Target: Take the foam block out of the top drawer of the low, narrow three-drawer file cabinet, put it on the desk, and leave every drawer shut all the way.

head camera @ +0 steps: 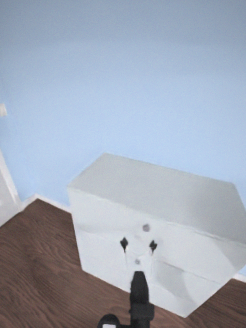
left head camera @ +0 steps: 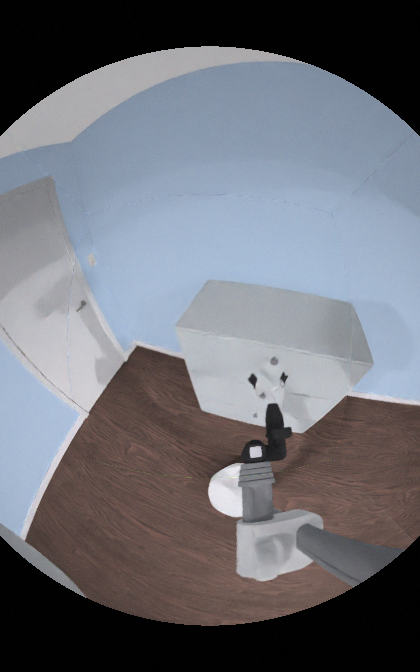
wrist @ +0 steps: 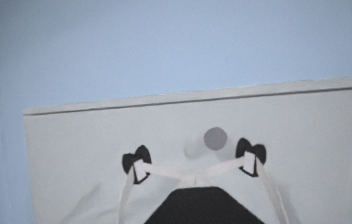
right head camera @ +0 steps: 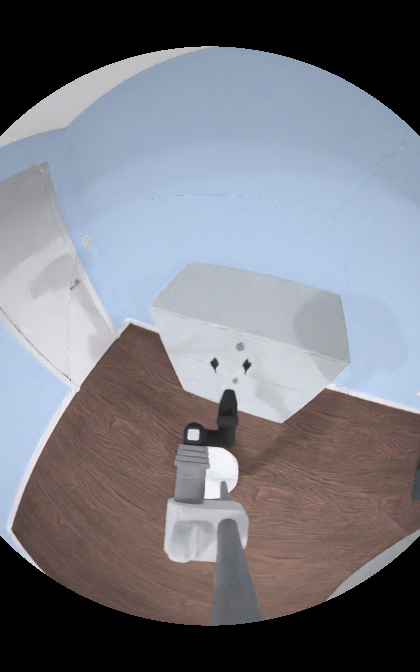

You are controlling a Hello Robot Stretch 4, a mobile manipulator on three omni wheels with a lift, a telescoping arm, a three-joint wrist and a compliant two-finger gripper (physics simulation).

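Places are measured from the robot's base along level axes (x ahead, y left, z up), in millimetres.
Where they show: gripper, fingertip midpoint: [head camera: 138, 239] [wrist: 192, 154].
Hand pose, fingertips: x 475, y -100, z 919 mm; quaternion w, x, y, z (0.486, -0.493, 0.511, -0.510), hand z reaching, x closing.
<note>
After its pixels a point has its place.
A pale grey three-drawer cabinet [head camera: 160, 185] @[x 760, y -233, z 1001 mm] [left head camera: 270, 310] [right head camera: 240, 295] [wrist: 75, 150] @[x 645, y 133, z 904 mm] stands against the blue wall; its drawer fronts look flush. The round grey top-drawer knob [head camera: 146, 227] @[x 520, y -136, z 942 mm] [left head camera: 274, 360] [right head camera: 240, 346] [wrist: 215, 138] @[x 518, y -135, z 929 mm] is in plain sight. My gripper [head camera: 138, 245] [left head camera: 268, 378] [right head camera: 230, 365] [wrist: 192, 154] @[x 475, y -100, z 919 mm] is open and empty in front of the cabinet. In the wrist view the knob appears above the fingertips' level, nearer the right finger, and not gripped. The middle knob [head camera: 137, 261] [left head camera: 262, 395] [right head camera: 235, 380] shows lower. The foam block and the desk do not show.
A white door [left head camera: 30, 300] [right head camera: 25, 280] is at the left. White baseboard runs along the walls above the brown wood floor [head camera: 40, 260] @[x 762, y 713, z -28 mm] [left head camera: 150, 500] [right head camera: 125, 450]. A dark object [right head camera: 416, 482] shows partly at the right edge of the right head view.
</note>
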